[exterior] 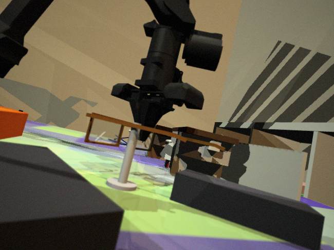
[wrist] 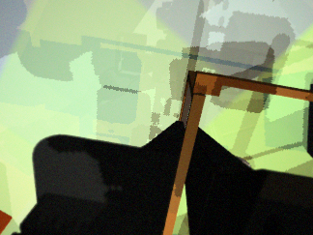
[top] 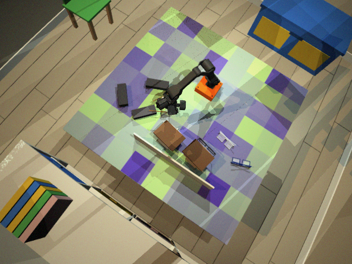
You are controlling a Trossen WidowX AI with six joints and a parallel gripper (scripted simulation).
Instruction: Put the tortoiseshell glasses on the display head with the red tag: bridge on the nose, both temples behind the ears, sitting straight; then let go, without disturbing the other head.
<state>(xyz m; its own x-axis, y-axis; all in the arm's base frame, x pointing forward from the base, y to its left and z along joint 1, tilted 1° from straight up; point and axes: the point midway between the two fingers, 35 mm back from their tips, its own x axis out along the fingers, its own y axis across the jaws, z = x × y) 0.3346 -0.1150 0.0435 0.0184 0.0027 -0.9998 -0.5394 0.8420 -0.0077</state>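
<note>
The thin pale post stand lies 30 mm behind my gripper tip, 80 mm to the right of it and 40 mm below it. From my gripper tip the other things lie so: long plank (280 mm ahead, 220 mm to the left, 10 mm below).
</note>
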